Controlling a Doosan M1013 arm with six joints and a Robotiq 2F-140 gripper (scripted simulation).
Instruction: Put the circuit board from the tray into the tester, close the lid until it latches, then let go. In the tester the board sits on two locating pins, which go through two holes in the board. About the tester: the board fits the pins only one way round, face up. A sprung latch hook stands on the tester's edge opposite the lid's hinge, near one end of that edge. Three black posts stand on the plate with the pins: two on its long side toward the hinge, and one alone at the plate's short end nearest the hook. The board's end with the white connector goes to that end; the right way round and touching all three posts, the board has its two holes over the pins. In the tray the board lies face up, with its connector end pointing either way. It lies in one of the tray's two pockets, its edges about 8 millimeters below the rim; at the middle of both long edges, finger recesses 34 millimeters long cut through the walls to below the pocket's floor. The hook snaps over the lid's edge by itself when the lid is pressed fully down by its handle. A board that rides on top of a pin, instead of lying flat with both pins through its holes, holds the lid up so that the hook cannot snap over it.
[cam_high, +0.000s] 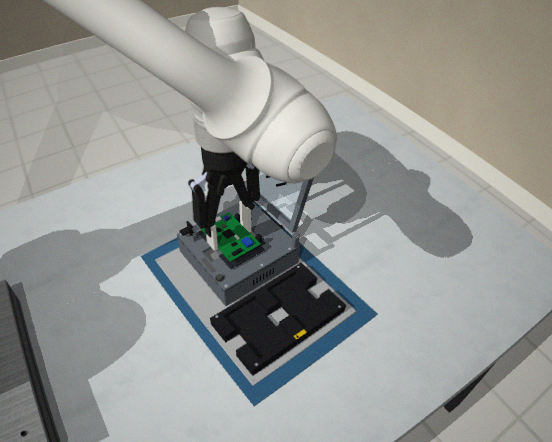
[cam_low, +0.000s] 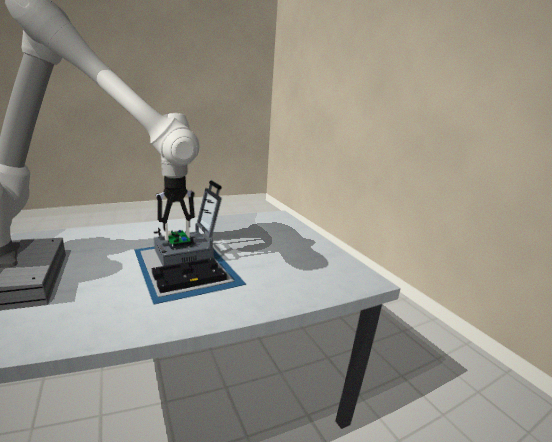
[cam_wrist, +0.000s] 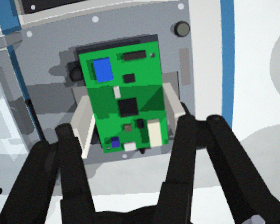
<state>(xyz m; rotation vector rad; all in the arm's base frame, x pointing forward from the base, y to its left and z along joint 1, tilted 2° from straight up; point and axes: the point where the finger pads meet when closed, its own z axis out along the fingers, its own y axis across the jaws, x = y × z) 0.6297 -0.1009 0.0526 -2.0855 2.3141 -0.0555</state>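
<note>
My hand is 2 cm above the green circuit board. Round my hand: latch hook (5 cm behind, 6 cm to the left, 2 cm below); then tester lid (13 cm ahead, 1 cm to the right, 8 cm above).
</note>
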